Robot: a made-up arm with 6 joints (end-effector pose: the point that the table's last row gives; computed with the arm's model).
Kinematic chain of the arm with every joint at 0, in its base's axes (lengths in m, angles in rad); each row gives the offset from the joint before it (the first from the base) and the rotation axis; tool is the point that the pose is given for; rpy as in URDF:
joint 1: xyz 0 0 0.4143 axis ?
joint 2: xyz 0 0 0 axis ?
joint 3: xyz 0.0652 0 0.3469 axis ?
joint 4: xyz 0.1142 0 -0.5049 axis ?
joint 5: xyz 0 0 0 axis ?
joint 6: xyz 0.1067 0 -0.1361 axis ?
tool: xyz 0 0 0 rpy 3.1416 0 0
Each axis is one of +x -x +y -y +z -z.
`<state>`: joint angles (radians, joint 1 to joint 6).
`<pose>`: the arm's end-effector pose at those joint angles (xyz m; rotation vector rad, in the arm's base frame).
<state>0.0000 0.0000 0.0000 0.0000 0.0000 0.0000</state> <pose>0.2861 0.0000 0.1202 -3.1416 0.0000 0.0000</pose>
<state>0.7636 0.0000 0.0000 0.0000 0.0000 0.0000</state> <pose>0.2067 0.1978 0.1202 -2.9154 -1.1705 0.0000</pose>
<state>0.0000 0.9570 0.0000 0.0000 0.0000 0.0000</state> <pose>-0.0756 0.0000 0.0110 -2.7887 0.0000 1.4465</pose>
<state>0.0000 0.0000 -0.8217 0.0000 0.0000 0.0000</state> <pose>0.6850 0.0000 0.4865 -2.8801 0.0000 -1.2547</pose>
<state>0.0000 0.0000 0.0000 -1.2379 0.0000 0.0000</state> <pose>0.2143 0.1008 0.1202 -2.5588 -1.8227 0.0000</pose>
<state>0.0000 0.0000 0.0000 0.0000 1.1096 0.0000</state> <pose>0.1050 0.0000 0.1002 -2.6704 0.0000 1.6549</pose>
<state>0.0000 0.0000 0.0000 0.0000 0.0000 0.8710</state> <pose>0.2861 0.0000 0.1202 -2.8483 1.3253 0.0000</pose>
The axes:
joint 1: +z
joint 2: +y
joint 3: +y
joint 4: -z
joint 5: +y
joint 6: -z

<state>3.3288 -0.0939 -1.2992 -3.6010 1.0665 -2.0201</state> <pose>-0.6988 -0.1629 0.8204 0.1179 -0.8563 1.1561</pose>
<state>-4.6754 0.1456 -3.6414 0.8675 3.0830 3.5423</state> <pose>-0.0853 -0.0562 1.0861 -2.4287 1.4214 0.3549</pose>
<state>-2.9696 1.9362 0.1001 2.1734 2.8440 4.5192</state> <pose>0.1673 -0.0896 0.2378 -2.3135 -1.4380 1.4045</pose>
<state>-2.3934 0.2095 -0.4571 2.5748 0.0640 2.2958</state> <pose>-0.2742 -0.1829 0.1200 2.5115 -1.3340 -0.0946</pose>
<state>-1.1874 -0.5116 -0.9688 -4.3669 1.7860 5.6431</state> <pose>0.3154 -0.3901 0.8626 -1.3178 0.2454 -1.3932</pose>
